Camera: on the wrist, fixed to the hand. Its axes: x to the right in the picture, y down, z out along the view.
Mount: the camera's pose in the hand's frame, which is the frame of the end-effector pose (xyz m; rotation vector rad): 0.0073 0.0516 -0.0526 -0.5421 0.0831 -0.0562
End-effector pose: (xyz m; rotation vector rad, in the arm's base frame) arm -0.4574 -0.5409 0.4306 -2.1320 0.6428 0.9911
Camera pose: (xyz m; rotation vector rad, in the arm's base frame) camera -0.4637 -0.6147 0.4301 -2.6555 0.3739 1.1453
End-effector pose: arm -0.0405 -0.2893 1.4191 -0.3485 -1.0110 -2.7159
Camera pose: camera -0.0401 -0.3632 1.4141 -0.2913 -0.2491 -2.9897
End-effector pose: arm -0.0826 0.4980 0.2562 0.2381 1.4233 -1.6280
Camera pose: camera -0.0706 0.5448 0.2001 -0.0497 1.8872 -1.2260
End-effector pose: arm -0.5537 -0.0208 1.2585 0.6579 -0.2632 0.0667
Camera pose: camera -0.5425 0.0520 1.2512 0.1228 -0.1710 -0.0318
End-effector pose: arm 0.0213 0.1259 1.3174 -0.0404 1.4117 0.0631
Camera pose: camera -0.0329 0.1741 1.3024 -0.5356 1.4406 0.3999
